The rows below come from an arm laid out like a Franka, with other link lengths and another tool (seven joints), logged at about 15 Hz.
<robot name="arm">
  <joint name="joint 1" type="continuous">
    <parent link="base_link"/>
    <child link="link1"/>
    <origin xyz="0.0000 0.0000 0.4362" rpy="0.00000 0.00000 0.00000"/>
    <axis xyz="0 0 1"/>
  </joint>
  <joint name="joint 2" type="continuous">
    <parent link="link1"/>
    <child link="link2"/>
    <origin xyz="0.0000 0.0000 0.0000" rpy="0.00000 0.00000 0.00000"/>
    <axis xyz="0 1 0"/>
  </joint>
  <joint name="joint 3" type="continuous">
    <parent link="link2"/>
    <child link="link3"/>
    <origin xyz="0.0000 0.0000 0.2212" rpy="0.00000 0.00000 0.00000"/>
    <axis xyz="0 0 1"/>
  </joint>
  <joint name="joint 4" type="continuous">
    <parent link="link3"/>
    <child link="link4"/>
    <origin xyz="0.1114 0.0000 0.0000" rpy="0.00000 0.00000 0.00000"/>
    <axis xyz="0 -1 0"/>
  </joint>
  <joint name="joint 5" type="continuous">
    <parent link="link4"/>
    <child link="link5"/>
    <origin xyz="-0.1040 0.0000 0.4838" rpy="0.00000 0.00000 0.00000"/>
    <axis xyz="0 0 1"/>
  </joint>
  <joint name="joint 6" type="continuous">
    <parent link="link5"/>
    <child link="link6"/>
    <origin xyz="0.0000 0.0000 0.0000" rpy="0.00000 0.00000 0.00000"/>
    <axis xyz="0 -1 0"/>
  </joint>
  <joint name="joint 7" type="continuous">
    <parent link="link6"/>
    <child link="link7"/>
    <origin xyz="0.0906 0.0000 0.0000" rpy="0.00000 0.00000 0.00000"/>
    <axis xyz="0 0 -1"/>
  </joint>
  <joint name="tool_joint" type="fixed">
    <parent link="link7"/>
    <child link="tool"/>
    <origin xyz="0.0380 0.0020 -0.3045" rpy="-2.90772 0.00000 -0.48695"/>
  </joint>
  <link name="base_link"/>
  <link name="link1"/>
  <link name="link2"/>
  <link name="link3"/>
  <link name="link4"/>
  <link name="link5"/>
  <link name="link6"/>
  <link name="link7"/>
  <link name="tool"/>
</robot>
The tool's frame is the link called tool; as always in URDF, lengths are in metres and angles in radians. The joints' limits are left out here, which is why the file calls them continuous.
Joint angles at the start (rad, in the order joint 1, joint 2, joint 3, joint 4, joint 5, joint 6, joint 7):
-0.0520 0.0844 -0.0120 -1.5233 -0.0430 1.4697 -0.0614
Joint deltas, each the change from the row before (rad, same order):
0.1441 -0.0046 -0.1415 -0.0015 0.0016 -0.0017 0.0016
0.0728 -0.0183 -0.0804 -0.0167 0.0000 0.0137 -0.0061
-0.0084 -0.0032 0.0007 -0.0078 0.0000 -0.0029 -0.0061
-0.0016 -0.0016 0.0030 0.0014 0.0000 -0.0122 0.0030
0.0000 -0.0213 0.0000 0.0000 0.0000 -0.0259 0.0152
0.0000 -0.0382 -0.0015 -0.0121 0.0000 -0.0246 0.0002
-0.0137 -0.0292 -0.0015 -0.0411 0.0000 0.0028 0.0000
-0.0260 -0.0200 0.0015 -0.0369 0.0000 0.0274 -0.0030
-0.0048 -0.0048 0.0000 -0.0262 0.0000 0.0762 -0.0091
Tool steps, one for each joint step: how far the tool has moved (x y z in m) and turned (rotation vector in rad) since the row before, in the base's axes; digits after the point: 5 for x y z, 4 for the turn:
-0.00059 0.00240 0.00296 -0.0099 -0.0018 0.0013
0.00042 -0.00509 0.00497 -0.0023 -0.0156 -0.0008
-0.00313 -0.00502 -0.00260 0.0021 0.0078 -0.0019
-0.00344 0.00108 0.00080 0.0008 0.0091 -0.0022
-0.00803 -0.00005 0.01213 0.0030 0.0041 -0.0164
-0.01070 -0.00038 0.01637 0.0086 -0.0012 -0.0029
-0.00911 -0.00947 -0.00395 0.0076 0.0093 -0.0149
-0.00136 -0.01599 -0.00567 0.0039 -0.0103 -0.0203
0.01773 -0.00462 -0.00494 -0.0042 -0.0543 0.0068

